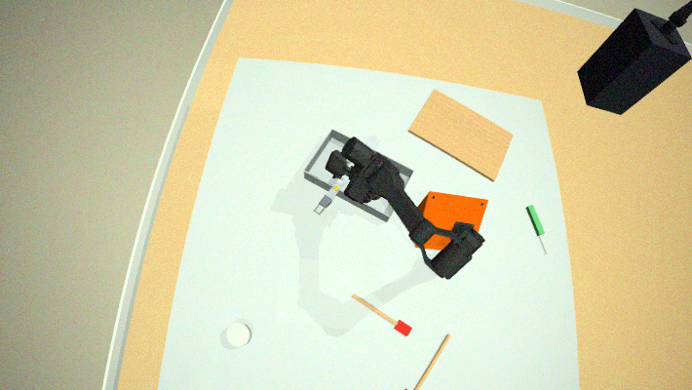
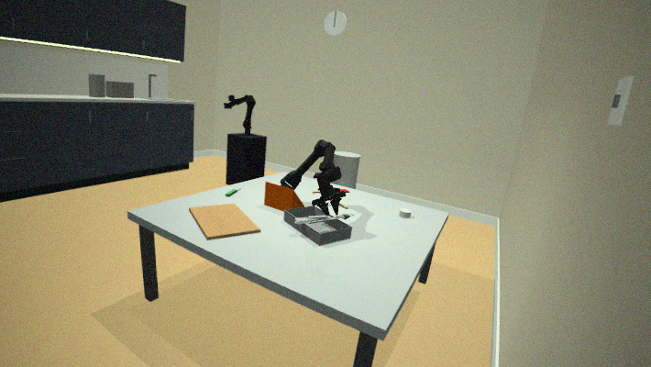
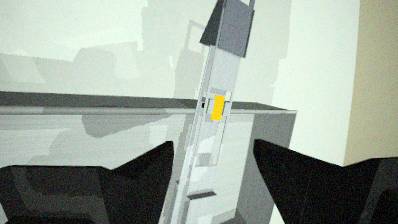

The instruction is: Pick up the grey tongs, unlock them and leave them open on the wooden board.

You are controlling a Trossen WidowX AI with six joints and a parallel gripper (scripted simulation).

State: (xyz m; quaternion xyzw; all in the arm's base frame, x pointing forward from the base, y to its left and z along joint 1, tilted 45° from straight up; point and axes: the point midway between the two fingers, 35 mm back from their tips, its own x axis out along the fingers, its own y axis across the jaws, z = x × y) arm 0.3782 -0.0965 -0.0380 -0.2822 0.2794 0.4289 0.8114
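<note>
Now: gripper tip 2 cm to the right of the yellow lock piece, 1 cm short of it and 1 cm above it. Also, from my gripper tip: wooden board 43 cm behind, 30 cm to the right, 6 cm below; then grey roasting tin 6 cm behind, 5 cm to the right, 4 cm below; then white disc 49 cm to the left, 22 cm ahead, 5 cm below.
</note>
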